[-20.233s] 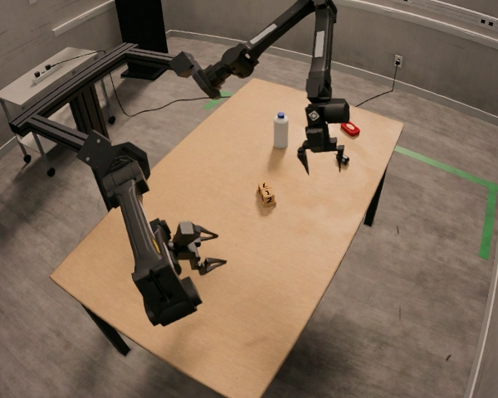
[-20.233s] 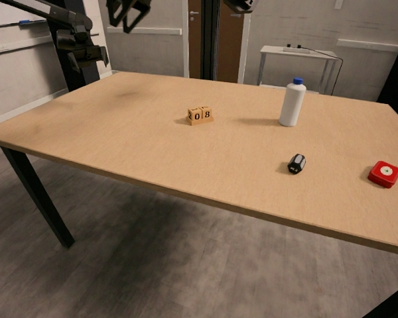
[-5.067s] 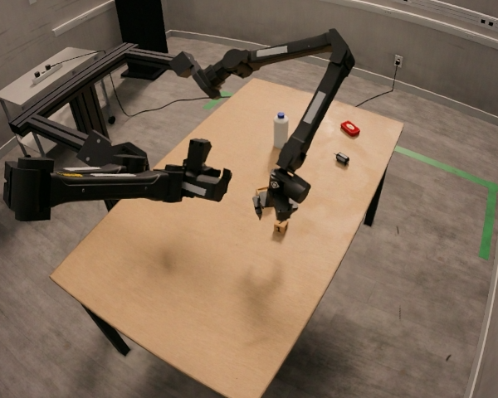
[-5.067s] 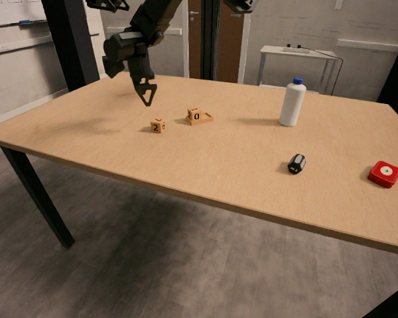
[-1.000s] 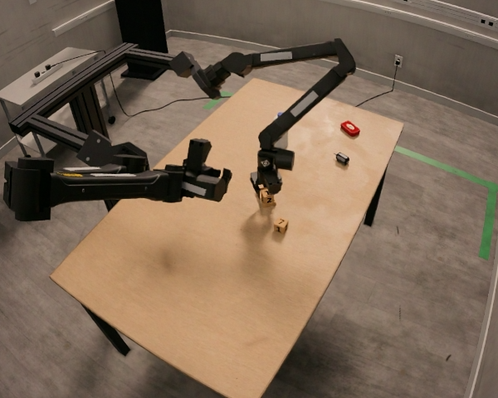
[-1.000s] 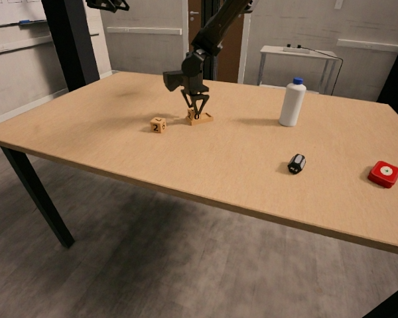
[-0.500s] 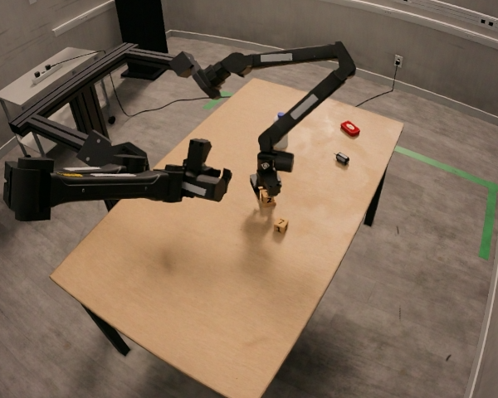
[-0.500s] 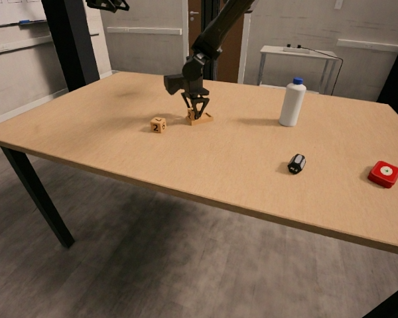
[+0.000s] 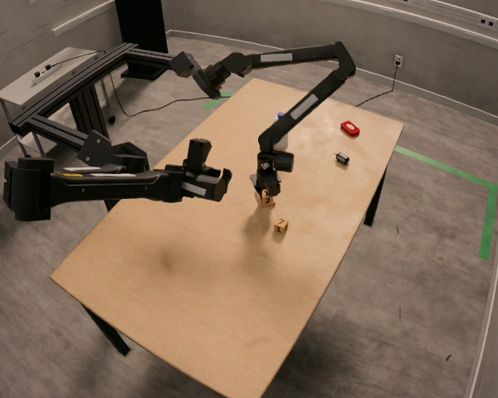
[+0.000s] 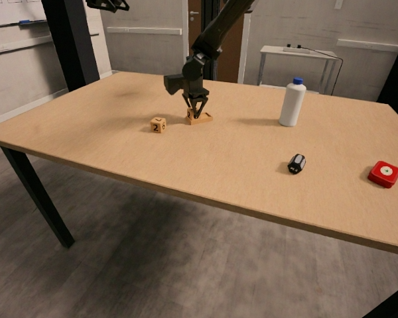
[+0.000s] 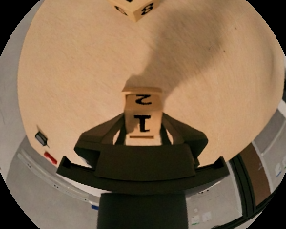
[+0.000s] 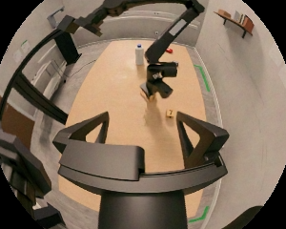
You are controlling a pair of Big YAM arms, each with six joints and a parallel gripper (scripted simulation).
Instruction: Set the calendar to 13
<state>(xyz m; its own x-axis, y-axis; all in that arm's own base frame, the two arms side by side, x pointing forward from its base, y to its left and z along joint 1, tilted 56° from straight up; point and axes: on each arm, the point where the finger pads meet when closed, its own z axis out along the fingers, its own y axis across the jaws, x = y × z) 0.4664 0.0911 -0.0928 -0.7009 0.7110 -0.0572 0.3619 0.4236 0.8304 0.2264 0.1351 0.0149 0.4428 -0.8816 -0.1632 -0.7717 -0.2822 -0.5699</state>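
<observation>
My left gripper is now 30 mm above the wooden tray, 10 mm to the right of it and 10 mm past it. From my left hand the other things lie so: white bottle: 350 mm to the left, 70 mm behind, 50 mm above; then wooden digit cube: right at my left hand; then wooden cube: 110 mm to the right, 100 mm ahead, 20 mm below.
</observation>
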